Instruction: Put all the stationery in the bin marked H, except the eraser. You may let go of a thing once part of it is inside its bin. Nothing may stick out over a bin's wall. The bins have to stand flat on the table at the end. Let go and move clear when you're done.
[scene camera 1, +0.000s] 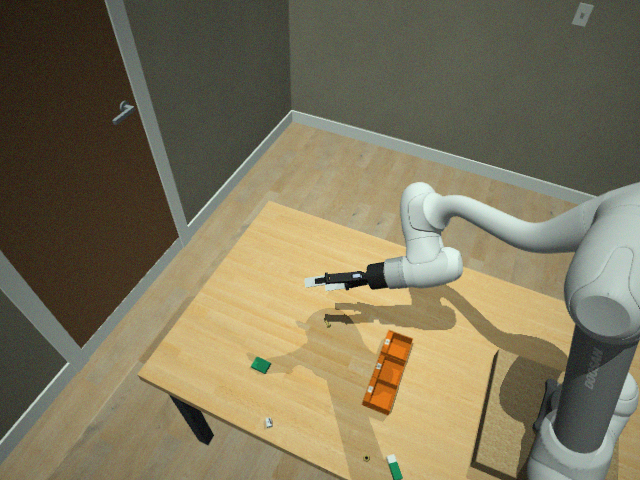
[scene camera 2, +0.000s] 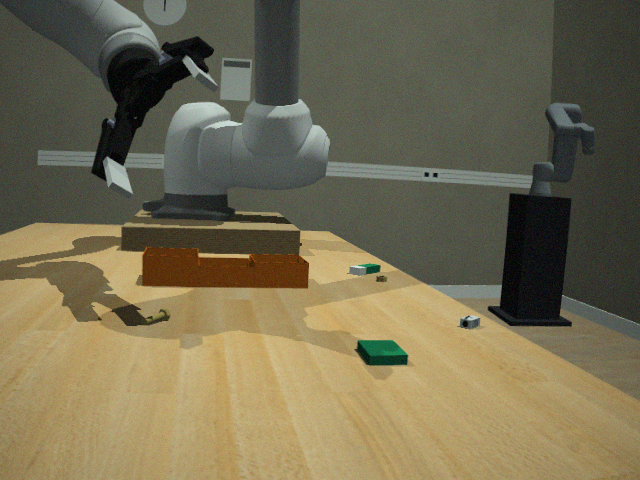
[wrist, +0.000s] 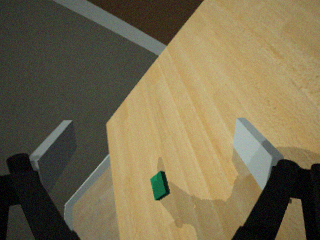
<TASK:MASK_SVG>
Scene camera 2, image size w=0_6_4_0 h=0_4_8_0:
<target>my gripper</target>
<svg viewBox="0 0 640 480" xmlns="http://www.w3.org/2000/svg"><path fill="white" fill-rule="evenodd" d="M200 37L193 37L172 44L165 42L161 48L163 50L161 52L162 57L157 62L154 62L158 60L156 56L146 49L128 48L116 54L108 66L108 84L111 94L118 105L115 118L112 120L106 118L102 122L102 133L91 173L106 181L108 188L127 199L132 196L132 189L127 175L128 171L126 172L126 168L123 166L136 129L142 126L149 109L161 101L165 92L172 88L173 83L190 75L193 75L196 80L212 92L218 89L218 85L208 74L209 68L204 62L205 58L213 54L214 49Z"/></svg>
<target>green pad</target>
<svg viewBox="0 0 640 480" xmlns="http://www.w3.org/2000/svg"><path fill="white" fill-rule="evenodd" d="M357 350L369 366L407 365L408 354L393 340L358 340Z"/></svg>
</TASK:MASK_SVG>
